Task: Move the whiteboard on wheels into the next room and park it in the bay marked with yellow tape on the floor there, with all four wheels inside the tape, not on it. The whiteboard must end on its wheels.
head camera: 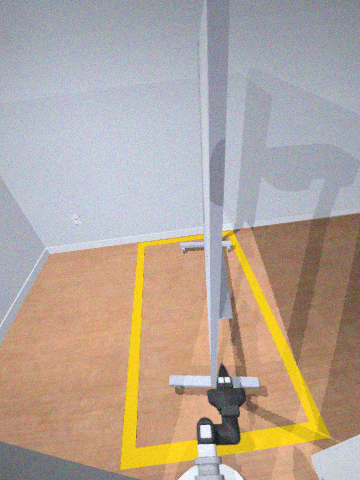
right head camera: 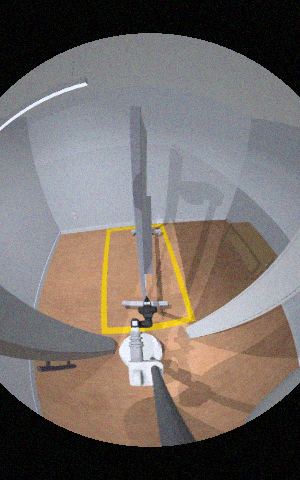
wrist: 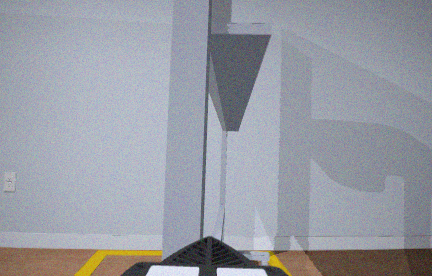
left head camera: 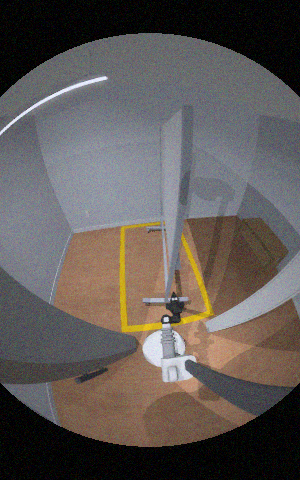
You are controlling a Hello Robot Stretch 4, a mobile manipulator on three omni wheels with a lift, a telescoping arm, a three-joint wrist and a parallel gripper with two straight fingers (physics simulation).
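Places are measured from the robot's base along level axes (x back, y right, z up), in centimetres.
Pixels of known places: gripper, fingertip midpoint: (head camera: 221, 363) (right head camera: 146, 295) (wrist: 209, 258) (left head camera: 172, 291).
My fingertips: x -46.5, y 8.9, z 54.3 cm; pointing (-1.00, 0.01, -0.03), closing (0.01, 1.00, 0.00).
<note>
Behind a point stands the place of what it marks.
The whiteboard (head camera: 214, 150) {x -52.5, y 6.1, z 139.0 cm} (left head camera: 175, 200) {x -62.6, y 6.4, z 123.2 cm} (right head camera: 137, 165) {x -52.5, y 7.3, z 143.5 cm} (wrist: 186, 125) {x -52.5, y 6.7, z 62.6 cm} stands upright, seen nearly edge-on, within the yellow tape outline (head camera: 135, 340) {x -87.3, y -46.5, z -2.6 cm} (left head camera: 122, 275) {x -95.6, y -46.4, z -2.7 cm} (right head camera: 104, 280) {x -91.1, y -46.2, z -2.6 cm} (wrist: 130, 253) {x -198.8, y -38.4, z -2.6 cm}. Its near foot bar (head camera: 190, 381) {x -55.4, y -6.6, z 7.2 cm} (left head camera: 150, 301) {x -54.0, y -9.9, z 7.1 cm} (right head camera: 131, 303) {x -55.1, y -7.8, z 7.2 cm} lies inside the front tape. Its far foot bar (head camera: 192, 245) {x -179.5, y 1.9, z 6.5 cm} is close to the back right tape corner; the gap at its right wheel is too small to judge. My gripper (head camera: 223, 369) {x -46.5, y 8.9, z 54.3 cm} (left head camera: 174, 295) {x -46.5, y 8.9, z 54.3 cm} (right head camera: 146, 300) {x -46.5, y 8.9, z 54.3 cm} (wrist: 209, 258) {x -46.5, y 8.9, z 54.3 cm} is shut with its fingertips together and empty, immediately right of the near upright. Some wheels are hidden.
A wall with an outlet (head camera: 76, 219) {x -199.9, y -116.8, z 37.5 cm} (wrist: 9, 181) {x -199.9, y -116.7, z 37.6 cm} rises behind the bay. A dark panel (left head camera: 60, 345) {x -5.9, y -29.4, z 123.3 cm} (right head camera: 55, 342) {x -4.9, y -29.3, z 102.2 cm} with a handle is at the near left. A pale panel (left head camera: 260, 300) {x -15.5, y 51.3, z 93.2 cm} (right head camera: 250, 300) {x -15.7, y 51.3, z 107.5 cm} reaches in from the right. A brown low object (left head camera: 262, 240) {x -99.3, y 163.6, z 42.3 cm} (right head camera: 252, 245) {x -98.4, y 169.9, z 42.3 cm} lies at the far right.
</note>
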